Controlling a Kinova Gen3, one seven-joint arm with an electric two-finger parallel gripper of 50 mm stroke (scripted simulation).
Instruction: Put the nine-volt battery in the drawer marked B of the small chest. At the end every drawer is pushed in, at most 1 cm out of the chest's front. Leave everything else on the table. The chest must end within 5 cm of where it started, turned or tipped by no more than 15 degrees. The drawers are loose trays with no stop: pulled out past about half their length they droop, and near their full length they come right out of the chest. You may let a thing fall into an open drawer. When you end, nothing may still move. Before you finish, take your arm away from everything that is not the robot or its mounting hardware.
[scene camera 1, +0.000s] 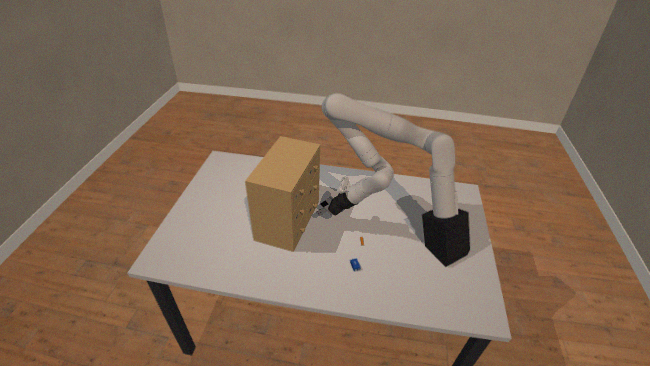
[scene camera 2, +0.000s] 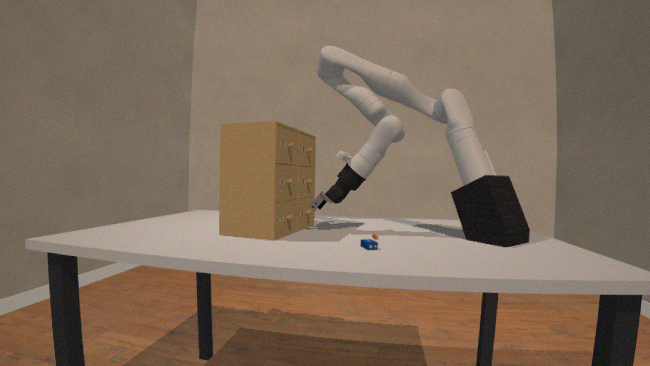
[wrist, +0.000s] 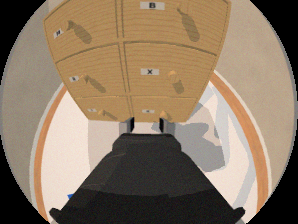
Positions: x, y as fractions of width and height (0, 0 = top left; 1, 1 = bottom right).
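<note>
Scene camera 2 gives me my gripper (scene camera 2: 0.48, 0.57) along with a wooden chest (scene camera 2: 0.38, 0.52). From scene camera 1 I can see the chest too (scene camera 1: 0.41, 0.51). And in the wrist view there's my gripper again (wrist: 0.49, 0.55).
</note>
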